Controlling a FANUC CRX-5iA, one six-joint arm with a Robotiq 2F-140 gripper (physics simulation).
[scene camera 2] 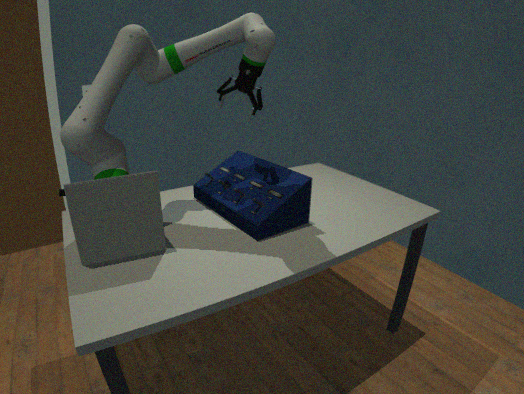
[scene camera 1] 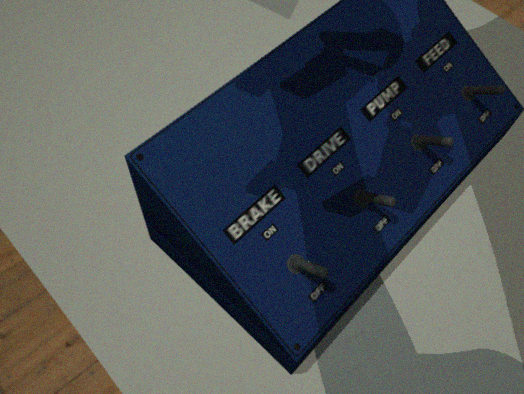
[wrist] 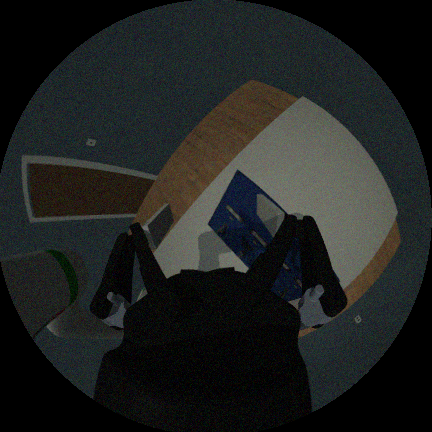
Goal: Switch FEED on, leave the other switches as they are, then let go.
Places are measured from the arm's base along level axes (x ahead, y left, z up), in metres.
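Where they show: gripper, fingertip midpoint: (scene camera 2: 234, 113) (wrist: 212, 207); arm's base, origin of the base link: (scene camera 2: 115, 201).
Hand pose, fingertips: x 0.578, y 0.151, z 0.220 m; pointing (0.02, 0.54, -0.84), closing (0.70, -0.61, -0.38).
Observation:
Each offset is from my fingertips to the top centre of the thing. "*": to the spot under its first point. Level surfaces: height alone.
The blue sloped switch box (scene camera 1: 200, 150) (scene camera 2: 287, 212) (wrist: 231, 192) stands on the table. In scene camera 1 its labels read BRAKE, DRIVE, PUMP and FEED. The FEED lever {* dx -0.122, dy -0.329, dz -0.264 m} (scene camera 1: 485, 91) is at the upper right end and leans toward its OFF mark. The PUMP lever {* dx -0.121, dy -0.210, dz -0.263 m} (scene camera 1: 434, 141), DRIVE lever {* dx -0.121, dy -0.090, dz -0.261 m} (scene camera 1: 377, 199) and BRAKE lever {* dx -0.121, dy +0.029, dz -0.260 m} (scene camera 1: 310, 268) lean the same way, toward OFF. My gripper (scene camera 2: 238, 104) (wrist: 212, 207) is open and empty, high above the box and touching no lever. In the wrist view a finger hides part of the box.
The pale table {dz -0.381 m} (scene camera 1: 75, 100) (scene camera 2: 375, 210) (wrist: 340, 150) carries an upright grey panel (scene camera 2: 117, 220) near its left end, in front of the arm's base. The white arm (scene camera 2: 210, 45) reaches over from behind the panel. Shadows of the arm and gripper fall across the box and table.

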